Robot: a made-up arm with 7 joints.
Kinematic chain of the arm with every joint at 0, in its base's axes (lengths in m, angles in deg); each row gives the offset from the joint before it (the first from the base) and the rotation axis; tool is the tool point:
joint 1: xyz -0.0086 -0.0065 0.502 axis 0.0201 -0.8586 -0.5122
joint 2: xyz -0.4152 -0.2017 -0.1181 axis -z
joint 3: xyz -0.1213 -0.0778 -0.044 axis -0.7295 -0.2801 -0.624
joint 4: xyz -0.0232 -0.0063 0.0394 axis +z
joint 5: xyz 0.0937 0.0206 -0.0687 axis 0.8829 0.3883 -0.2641
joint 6: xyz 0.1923 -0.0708 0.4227 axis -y
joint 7: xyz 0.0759 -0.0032 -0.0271 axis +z
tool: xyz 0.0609 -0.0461 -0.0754
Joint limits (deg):
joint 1: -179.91..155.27
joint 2: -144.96..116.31
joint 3: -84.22..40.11
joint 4: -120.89..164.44
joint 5: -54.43..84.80
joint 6: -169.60..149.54
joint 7: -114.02..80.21
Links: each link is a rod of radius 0.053 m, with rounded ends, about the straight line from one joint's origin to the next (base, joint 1, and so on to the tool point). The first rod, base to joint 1, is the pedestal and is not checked.
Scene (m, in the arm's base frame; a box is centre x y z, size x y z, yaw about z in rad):
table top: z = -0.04
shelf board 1: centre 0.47 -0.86 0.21 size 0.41 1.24 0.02 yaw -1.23
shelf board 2: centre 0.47 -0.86 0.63 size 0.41 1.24 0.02 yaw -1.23
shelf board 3: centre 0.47 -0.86 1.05 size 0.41 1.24 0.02 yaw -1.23
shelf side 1: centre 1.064 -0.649 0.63 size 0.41 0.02 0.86 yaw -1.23
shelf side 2: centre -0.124 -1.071 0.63 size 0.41 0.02 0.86 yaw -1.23
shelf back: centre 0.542 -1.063 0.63 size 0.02 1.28 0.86 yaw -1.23
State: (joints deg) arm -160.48 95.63 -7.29 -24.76 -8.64 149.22 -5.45
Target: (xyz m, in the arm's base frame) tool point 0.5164 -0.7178 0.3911
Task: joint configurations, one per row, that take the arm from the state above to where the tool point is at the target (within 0.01 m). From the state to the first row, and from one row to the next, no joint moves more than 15 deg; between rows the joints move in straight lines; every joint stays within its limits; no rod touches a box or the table.
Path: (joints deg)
1: -151.36 87.28 -19.80 -18.05 0.36 149.18 -7.24
2: -142.25 78.93 -32.30 -11.33 9.35 149.15 -9.04
3: -133.13 70.58 -44.81 -4.62 18.35 149.11 -10.83
4: -124.02 62.23 -57.31 2.10 27.34 149.08 -12.63

